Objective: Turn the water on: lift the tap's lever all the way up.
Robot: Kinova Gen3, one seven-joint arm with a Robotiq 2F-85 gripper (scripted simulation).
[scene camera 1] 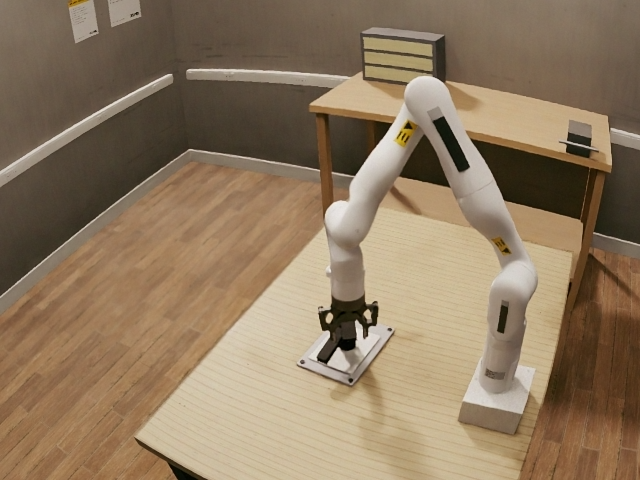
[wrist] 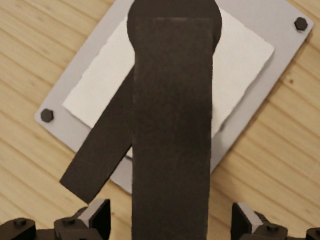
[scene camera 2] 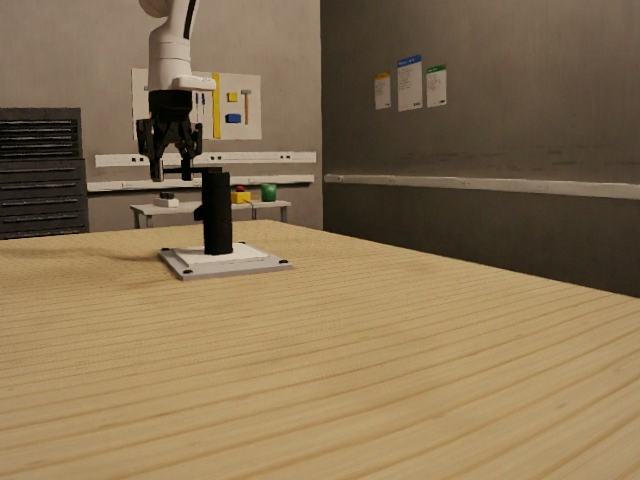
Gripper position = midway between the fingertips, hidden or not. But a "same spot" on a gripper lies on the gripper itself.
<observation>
my gripper: scene camera 1 349,339; wrist; scene camera 2
same spot on my gripper: (wrist: pixel 99 212) = (scene camera 2: pixel 190 166)
</observation>
